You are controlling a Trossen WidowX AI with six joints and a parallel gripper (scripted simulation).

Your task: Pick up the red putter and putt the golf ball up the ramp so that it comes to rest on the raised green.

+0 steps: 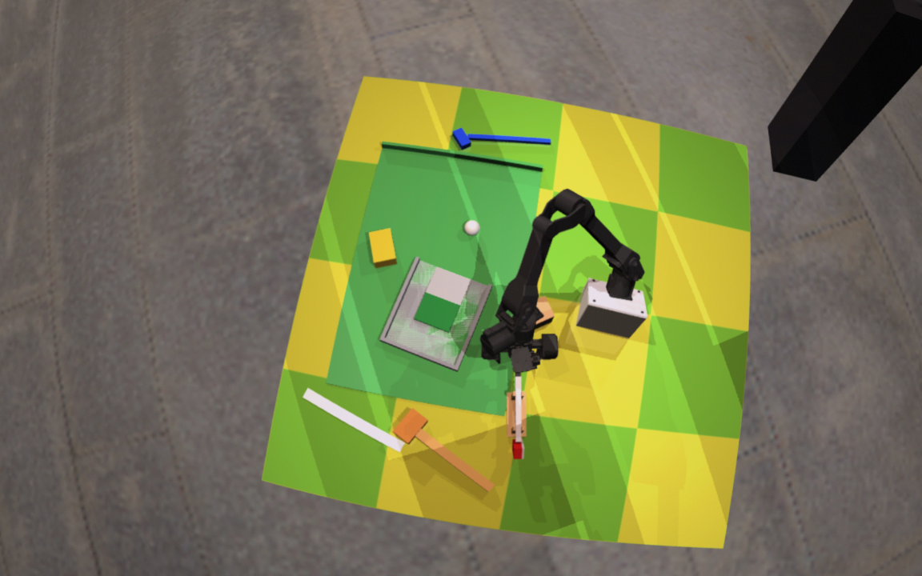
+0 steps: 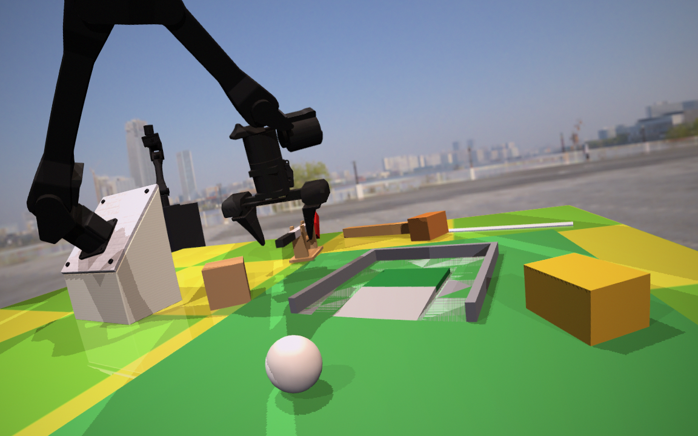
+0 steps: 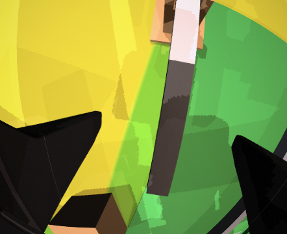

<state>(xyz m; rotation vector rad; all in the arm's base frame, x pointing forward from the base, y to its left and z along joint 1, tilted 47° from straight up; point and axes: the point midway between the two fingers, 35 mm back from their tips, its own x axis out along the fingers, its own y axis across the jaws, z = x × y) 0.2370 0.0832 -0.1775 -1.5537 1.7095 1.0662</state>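
My gripper tip is now 11 cm to the right of the red putter and 2 cm past it. Round my gripper tip: grey walled frame (22 cm ahead, 10 cm to the right, 5 cm below); then brown cube (14 cm to the right, 4 cm behind, 3 cm below); then wooden rack (13 cm to the left, 2 cm below, 2 cm behind).
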